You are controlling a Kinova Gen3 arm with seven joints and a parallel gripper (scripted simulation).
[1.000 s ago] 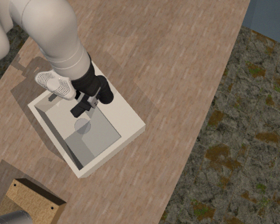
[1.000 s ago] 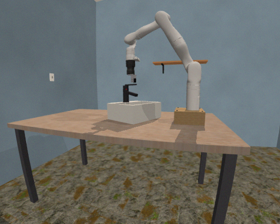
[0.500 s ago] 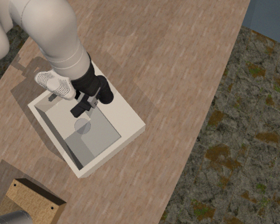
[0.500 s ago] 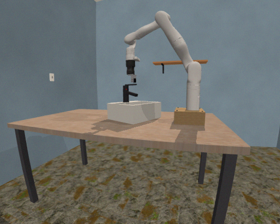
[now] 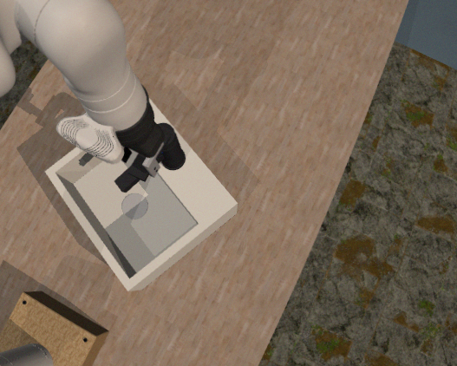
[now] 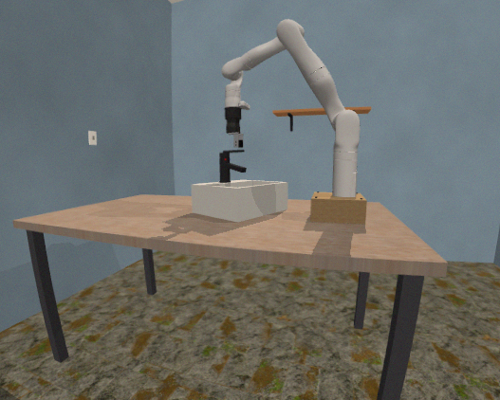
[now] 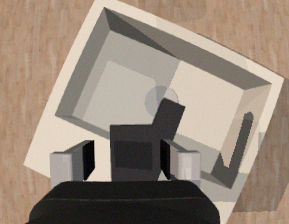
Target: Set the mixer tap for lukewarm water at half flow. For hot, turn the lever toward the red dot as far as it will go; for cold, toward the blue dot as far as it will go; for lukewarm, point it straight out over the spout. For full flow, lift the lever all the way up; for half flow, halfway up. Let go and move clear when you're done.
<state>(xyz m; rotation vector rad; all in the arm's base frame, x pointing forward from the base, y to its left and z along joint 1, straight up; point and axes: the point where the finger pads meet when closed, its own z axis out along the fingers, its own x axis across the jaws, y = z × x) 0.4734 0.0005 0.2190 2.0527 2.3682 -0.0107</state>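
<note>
Now: hand 20 mm short of the lever, 10 mm to the right of it and 40 mm above it. The rest, counted from my hand: white sink basin: 40 mm behind, 40 mm to the left, 270 mm below; black mixer tap: 50 mm ahead, 20 mm to the left, 80 mm below.
</note>
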